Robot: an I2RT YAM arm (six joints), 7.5 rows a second.
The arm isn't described. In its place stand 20 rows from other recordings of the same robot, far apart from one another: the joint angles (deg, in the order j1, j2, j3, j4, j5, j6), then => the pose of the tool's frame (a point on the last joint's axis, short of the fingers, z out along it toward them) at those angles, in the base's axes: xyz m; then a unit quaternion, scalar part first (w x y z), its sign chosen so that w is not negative.
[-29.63 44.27 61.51 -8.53 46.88 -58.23] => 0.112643 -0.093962 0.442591 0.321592 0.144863 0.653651 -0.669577
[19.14 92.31 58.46 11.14 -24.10 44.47] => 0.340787 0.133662 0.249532 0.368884 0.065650 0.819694 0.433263
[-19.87 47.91 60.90 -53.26 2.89 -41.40] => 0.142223 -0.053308 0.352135 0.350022 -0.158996 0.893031 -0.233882
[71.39 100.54 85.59 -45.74 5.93 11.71] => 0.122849 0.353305 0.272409 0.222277 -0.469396 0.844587 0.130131
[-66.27 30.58 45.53 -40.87 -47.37 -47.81] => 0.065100 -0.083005 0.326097 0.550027 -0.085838 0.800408 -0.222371
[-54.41 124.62 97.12 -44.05 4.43 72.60] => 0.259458 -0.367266 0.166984 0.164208 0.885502 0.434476 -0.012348
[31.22 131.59 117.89 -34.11 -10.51 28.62] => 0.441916 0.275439 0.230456 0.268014 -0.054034 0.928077 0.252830
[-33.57 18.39 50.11 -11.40 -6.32 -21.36] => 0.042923 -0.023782 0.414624 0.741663 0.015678 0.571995 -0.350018
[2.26 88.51 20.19 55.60 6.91 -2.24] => 0.266019 0.006212 0.147833 0.623298 0.006992 0.780541 -0.046963
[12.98 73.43 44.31 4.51 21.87 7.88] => 0.280945 0.051150 0.255153 0.550496 0.065604 0.830018 -0.060989
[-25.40 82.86 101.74 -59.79 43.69 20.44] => 0.237840 -0.140157 0.446187 0.370572 0.471184 0.717461 -0.354840
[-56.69 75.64 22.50 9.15 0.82 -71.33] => 0.124975 -0.191112 0.133102 0.165334 -0.114501 0.913302 -0.354166
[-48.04 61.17 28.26 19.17 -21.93 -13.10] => 0.166970 -0.165814 0.236618 0.598018 0.119808 0.771888 -0.179470
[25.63 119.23 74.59 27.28 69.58 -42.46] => 0.418246 0.163656 0.188643 0.413908 -0.090426 0.737478 -0.525955
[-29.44 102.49 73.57 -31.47 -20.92 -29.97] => 0.331562 -0.172534 0.212046 0.305239 -0.050788 0.950510 0.027936
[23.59 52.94 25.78 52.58 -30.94 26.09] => 0.176590 0.097087 0.310593 0.679495 -0.214200 0.519647 0.471564
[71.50 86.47 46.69 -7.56 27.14 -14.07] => 0.111236 0.281273 0.188635 0.415109 -0.552423 0.722522 -0.021802
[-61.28 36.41 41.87 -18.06 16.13 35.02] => 0.064033 -0.137444 0.329638 0.578003 0.634113 0.450198 -0.247255
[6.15 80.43 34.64 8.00 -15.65 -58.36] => 0.272907 0.039066 0.173702 0.445248 -0.525446 0.720369 -0.082025
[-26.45 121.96 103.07 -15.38 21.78 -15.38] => 0.441280 -0.234287 0.254649 0.369109 0.171624 0.855566 -0.319859
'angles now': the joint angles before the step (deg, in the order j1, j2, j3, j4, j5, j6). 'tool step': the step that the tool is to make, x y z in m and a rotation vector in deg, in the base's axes. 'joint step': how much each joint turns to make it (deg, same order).
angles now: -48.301, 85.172, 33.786, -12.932, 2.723, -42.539
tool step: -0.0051, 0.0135, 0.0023, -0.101, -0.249, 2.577
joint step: 1.169, -3.723, -2.564, -0.866, -0.718, -1.217
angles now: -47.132, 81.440, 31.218, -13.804, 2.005, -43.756
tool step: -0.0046, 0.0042, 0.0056, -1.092, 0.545, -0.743
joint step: 0.089, -2.671, -0.628, -1.625, 1.393, 0.243
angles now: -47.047, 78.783, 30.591, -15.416, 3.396, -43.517
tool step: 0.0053, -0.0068, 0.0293, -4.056, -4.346, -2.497
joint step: -0.059, -3.939, 3.468, -1.632, 0.825, 2.336
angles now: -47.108, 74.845, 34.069, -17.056, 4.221, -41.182
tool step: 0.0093, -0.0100, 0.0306, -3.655, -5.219, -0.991
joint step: -0.080, -1.663, 4.790, -0.327, -0.569, 1.520
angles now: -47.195, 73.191, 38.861, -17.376, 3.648, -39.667
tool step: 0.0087, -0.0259, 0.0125, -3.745, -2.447, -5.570
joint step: -1.987, 4.112, 4.677, 3.655, 2.835, 2.301
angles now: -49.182, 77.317, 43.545, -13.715, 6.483, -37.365
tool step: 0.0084, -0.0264, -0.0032, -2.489, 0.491, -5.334
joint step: -1.622, 6.162, 3.722, 3.830, 3.982, 1.368
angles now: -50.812, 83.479, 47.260, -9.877, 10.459, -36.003
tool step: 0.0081, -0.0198, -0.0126, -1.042, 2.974, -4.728
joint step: -0.575, 6.244, 2.974, 1.985, 5.009, 1.016
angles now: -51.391, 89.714, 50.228, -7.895, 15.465, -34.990
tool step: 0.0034, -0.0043, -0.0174, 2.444, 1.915, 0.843
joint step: -0.070, 3.575, 0.183, 0.469, -0.621, -0.694
